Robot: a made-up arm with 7 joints.
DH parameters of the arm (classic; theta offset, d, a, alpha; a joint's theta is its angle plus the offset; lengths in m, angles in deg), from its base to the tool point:
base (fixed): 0 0 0 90
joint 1: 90 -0.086 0 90
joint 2: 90 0 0 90
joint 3: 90 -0.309 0 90
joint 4: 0 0 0 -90
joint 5: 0 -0.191 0 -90
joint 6: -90 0 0 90
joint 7: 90 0 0 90
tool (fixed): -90 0 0 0
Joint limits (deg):
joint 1: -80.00..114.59
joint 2: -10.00..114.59
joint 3: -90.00..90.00
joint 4: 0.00..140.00
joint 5: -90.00..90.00
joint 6: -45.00..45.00
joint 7: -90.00..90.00
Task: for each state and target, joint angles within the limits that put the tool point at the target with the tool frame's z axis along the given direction. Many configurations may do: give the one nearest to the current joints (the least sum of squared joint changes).
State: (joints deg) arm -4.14 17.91 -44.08 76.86 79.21 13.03 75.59
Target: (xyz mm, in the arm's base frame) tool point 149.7 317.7 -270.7 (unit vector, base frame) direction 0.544 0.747 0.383
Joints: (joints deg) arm 8.90 63.45 -55.87 81.52 35.15 17.07 85.29
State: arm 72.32 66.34 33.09 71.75 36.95 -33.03 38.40
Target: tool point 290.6 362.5 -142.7 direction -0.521 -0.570 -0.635
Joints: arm 38.77 28.03 37.77 65.31 38.49 -13.02 12.46
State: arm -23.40 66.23 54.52 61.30 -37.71 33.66 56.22
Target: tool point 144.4 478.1 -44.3 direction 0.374 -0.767 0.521
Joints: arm -43.74 83.12 40.26 67.80 -59.44 37.29 85.84
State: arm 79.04 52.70 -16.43 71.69 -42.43 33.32 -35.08
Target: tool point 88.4 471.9 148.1 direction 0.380 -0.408 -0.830
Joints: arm 78.19 91.26 -21.63 66.69 -34.96 44.25 -31.15
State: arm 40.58 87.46 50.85 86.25 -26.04 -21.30 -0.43
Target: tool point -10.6 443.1 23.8 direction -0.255 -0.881 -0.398
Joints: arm 25.59 61.95 89.78 91.83 -55.10 5.73 51.89
